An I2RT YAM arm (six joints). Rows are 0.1 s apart.
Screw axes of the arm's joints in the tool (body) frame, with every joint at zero. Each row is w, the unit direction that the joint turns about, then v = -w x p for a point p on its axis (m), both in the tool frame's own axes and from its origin. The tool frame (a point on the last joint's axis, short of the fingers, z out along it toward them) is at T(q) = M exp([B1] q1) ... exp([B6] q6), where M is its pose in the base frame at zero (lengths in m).
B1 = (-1, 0, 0, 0, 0.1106, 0)
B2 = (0, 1, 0, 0.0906, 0, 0.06)
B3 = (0, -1, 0, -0.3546, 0, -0.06)
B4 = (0, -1, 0, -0.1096, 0, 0)
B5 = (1, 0, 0, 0, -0.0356, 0)
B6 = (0, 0, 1, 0, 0, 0)
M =
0 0 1 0.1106
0 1 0 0
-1 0 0 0.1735
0 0 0 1
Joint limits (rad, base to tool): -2.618..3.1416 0..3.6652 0..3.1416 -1.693..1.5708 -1.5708..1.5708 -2.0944..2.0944
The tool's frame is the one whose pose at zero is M.
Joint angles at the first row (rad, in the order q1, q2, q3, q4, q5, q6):
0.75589 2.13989 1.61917 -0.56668 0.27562 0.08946
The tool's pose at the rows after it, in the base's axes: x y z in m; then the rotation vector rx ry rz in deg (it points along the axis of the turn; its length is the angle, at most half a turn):
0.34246 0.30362 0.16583 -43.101 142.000 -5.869
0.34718 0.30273 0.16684 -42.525 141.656 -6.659
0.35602 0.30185 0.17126 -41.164 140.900 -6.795
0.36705 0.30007 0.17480 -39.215 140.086 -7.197
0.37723 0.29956 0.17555 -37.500 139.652 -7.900
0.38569 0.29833 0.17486 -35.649 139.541 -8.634
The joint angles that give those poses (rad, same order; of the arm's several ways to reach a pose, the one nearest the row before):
0.74826 2.15783 1.63063 -0.56859 0.29888 0.08602
0.74063 2.16661 1.64742 -0.57125 0.30918 0.08106
0.72690 2.17956 1.68211 -0.57317 0.31529 0.07725
0.70935 2.19823 1.72176 -0.57202 0.32559 0.07572
0.69563 2.22459 1.76490 -0.57660 0.33780 0.07764
0.68341 2.24784 1.79885 -0.58118 0.35001 0.08525

